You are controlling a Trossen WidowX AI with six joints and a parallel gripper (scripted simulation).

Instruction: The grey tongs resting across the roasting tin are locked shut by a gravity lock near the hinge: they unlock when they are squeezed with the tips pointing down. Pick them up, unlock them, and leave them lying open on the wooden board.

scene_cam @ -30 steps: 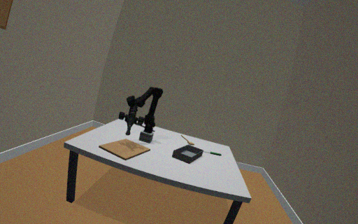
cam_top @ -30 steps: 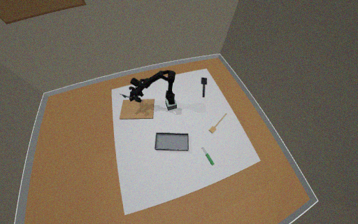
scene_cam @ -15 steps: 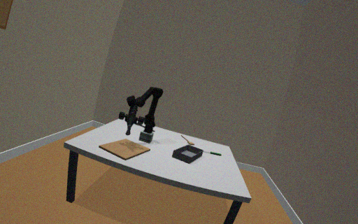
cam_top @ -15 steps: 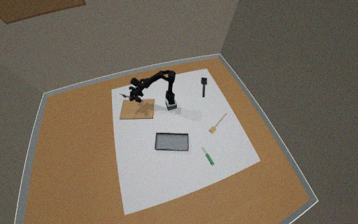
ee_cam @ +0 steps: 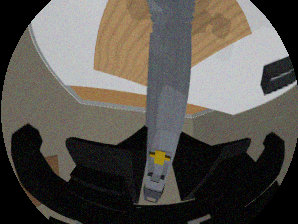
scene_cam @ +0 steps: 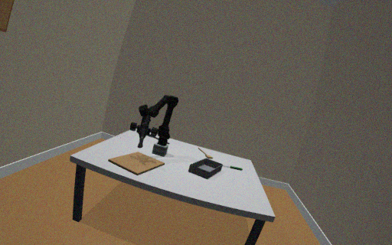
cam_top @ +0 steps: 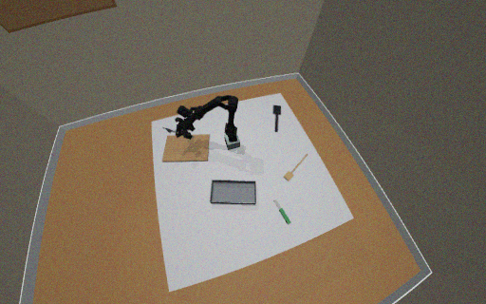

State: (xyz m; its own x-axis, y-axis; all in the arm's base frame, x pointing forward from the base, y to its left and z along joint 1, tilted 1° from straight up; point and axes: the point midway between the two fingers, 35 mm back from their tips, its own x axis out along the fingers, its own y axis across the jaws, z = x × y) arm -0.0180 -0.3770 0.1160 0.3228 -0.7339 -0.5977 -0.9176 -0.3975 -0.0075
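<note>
The wooden board is 170 mm below my gripper tip and 20 mm to the left of it. Round my gripper tip: roasting tin: 410 mm ahead, 350 mm to the left, 150 mm below; black spatula: 840 mm to the left, 230 mm behind, 180 mm below; green-handled tool: 650 mm to the left, 580 mm ahead, 180 mm below.
</note>
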